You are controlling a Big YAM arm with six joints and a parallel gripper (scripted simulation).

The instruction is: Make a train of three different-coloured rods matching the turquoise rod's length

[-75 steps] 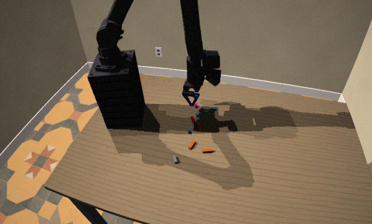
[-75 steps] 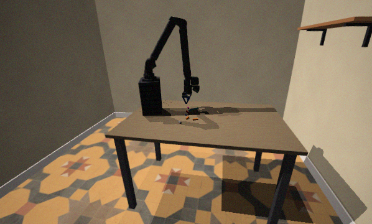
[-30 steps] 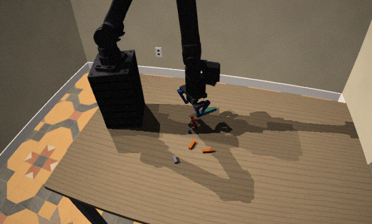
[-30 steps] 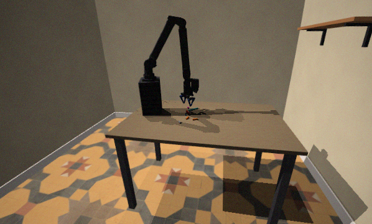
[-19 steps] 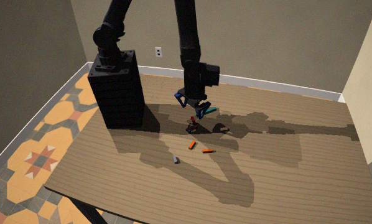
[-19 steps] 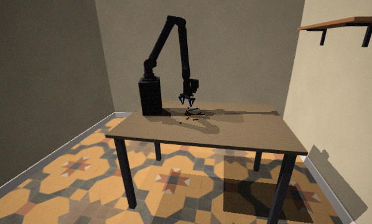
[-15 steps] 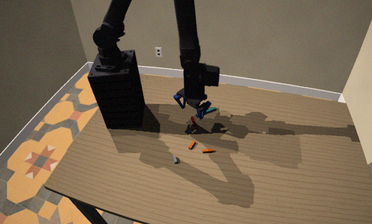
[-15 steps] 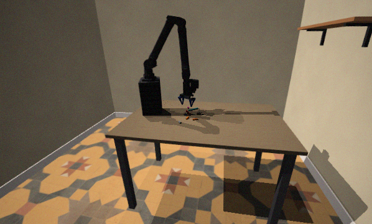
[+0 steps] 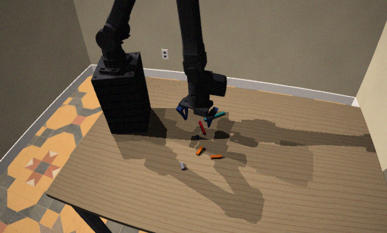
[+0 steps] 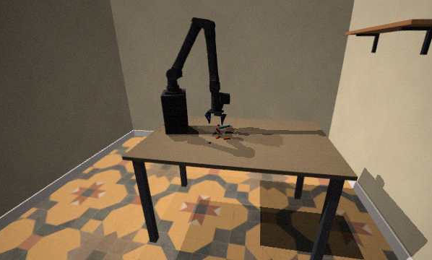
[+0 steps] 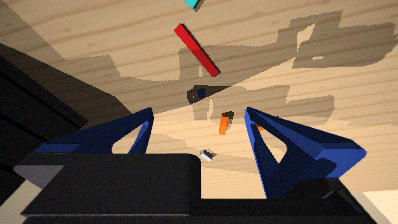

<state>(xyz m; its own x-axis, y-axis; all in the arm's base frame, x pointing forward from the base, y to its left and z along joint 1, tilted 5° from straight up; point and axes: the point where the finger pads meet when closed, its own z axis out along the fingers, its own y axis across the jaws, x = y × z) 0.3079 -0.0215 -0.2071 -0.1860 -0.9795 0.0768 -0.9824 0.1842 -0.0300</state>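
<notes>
My hand is 7 cm above the blue rod and 1 cm to the left of it. The rest, counted from my hand: magenta rod: 15 cm to the left, 7 cm below, 1 cm behind; then red rod: 7 cm below, 4 cm to the left, 1 cm ahead; then turquoise rod: 12 cm to the left, 7 cm below, 4 cm ahead.
</notes>
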